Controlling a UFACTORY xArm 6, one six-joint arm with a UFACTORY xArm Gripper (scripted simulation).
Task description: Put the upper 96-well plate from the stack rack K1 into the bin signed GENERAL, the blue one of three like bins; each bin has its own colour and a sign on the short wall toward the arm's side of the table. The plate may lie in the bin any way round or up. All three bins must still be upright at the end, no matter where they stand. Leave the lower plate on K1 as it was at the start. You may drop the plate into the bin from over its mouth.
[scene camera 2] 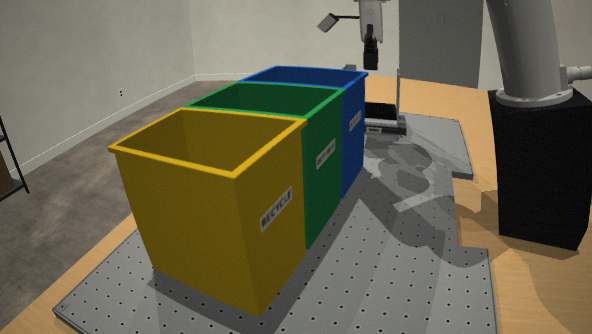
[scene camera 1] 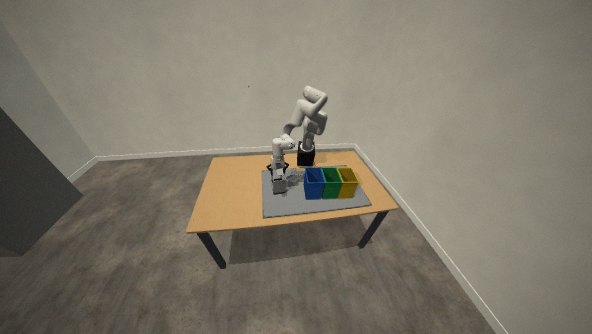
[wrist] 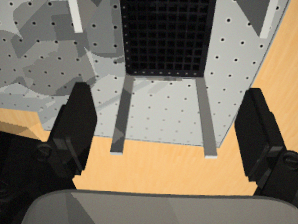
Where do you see a yellow recycle bin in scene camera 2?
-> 235, 237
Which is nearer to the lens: the blue bin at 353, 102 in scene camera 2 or the green bin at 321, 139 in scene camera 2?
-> The green bin.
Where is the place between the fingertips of my gripper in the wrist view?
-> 166, 102
